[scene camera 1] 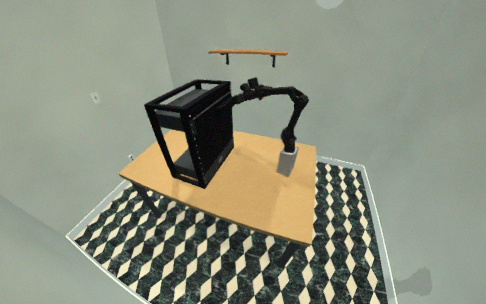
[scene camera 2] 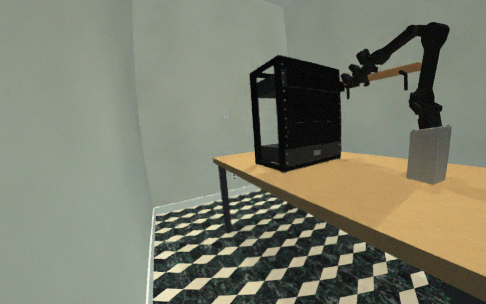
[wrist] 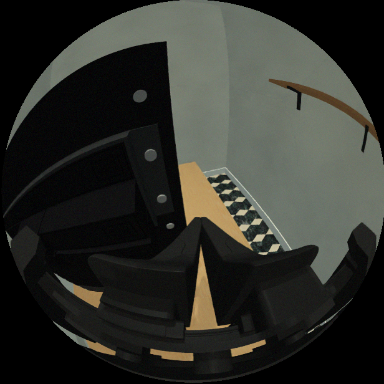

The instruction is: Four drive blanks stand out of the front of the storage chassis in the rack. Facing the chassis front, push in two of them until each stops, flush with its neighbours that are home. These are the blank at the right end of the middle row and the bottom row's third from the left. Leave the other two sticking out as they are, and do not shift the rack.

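Frame: origin at the arm's base, x ahead, y left, z up, level; metres.
Where they show: gripper, between the fingertips: (scene camera 2: pixel 346 88); arm's base, origin of its link: (scene camera 1: pixel 290 150) (scene camera 2: pixel 431 128).
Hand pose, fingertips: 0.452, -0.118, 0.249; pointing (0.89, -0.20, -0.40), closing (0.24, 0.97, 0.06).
Each offset is from my fingertips to the top centre of the thing, as dx, dy, dz. "spot": to the spot under its first point. Level surfaces: height alone.
The black rack {+0.164, +0.265, +0.129} (scene camera 1: pixel 198 167) (scene camera 2: pixel 281 120) (wrist: pixel 169 150) stands upright on the table. The storage chassis {spot: +0.024, +0.261, -0.053} (scene camera 1: pixel 215 120) (scene camera 2: pixel 312 107) (wrist: pixel 152 182) is mounted in it, its dark front towards the arm. In the wrist view, dark raised and recessed shapes show on that front at the left. The drive blanks are too dark to tell apart, and which stand out cannot be told. My gripper (scene camera 1: pixel 234 101) (scene camera 2: pixel 343 86) (wrist: pixel 199 222) is shut and empty. Its tips are near the rack's front at the side edge away from scene camera 2, in the upper part; contact cannot be told.
The wooden table {dz -0.457} (scene camera 1: pixel 250 200) (scene camera 2: pixel 370 200) (wrist: pixel 192 187) carries the rack and the arm's grey pedestal (scene camera 1: pixel 287 162) (scene camera 2: pixel 427 155). A grey unit (scene camera 2: pixel 300 156) with a light label sits at the rack's bottom. A wooden wall shelf (scene camera 1: pixel 248 52) (scene camera 2: pixel 395 72) (wrist: pixel 330 100) hangs behind the arm.
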